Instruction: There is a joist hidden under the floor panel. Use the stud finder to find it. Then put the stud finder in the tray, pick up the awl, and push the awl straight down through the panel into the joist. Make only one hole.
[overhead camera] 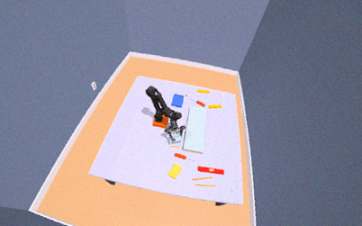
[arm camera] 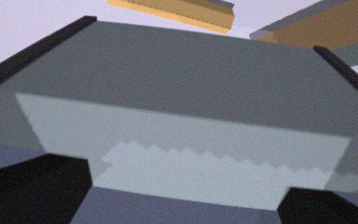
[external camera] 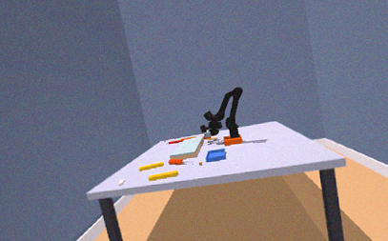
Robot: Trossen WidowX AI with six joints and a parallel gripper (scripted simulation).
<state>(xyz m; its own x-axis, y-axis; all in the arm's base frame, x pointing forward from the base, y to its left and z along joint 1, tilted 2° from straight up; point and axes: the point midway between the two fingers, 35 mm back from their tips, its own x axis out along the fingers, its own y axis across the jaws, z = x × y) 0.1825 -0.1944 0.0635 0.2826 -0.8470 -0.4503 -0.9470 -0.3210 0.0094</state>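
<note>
My gripper tip is now 90 mm above the awl, 40 mm to the left of it and 40 mm past it. From my gripper tip the other things lie so: red level (320 mm ahead, 240 mm to the right, 80 mm below); stud finder (10 mm below, 10 mm behind); yellow block (270 mm to the right, 80 mm below, 10 mm ahead).
</note>
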